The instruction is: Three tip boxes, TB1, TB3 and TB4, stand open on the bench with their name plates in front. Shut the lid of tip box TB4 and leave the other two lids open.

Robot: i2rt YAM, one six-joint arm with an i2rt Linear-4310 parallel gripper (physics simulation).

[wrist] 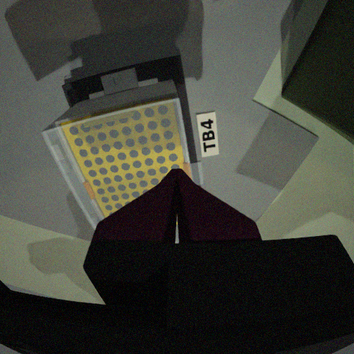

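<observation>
Tip box TB4 [122,155] shows left of centre in the wrist view, with a yellow perforated plate and an orange tab on either side. A see-through, greyish lid layer [67,161] appears to lie over the plate, its pale edge running down the left side. Whether it is fully down I cannot tell. The name plate TB4 [208,134] lies to the right of the box. My gripper [176,177] is shut and empty, its dark red fingertips together over the box's lower right part. Whether they touch it I cannot tell, and they hide the box's near end. TB1 and TB3 cannot be identified here.
A dark frame [184,85] with a grey block [119,80] borders the far end of TB4. A large dark green object [325,75] stands at the upper right. Shadows fall across the grey bench surface [227,90].
</observation>
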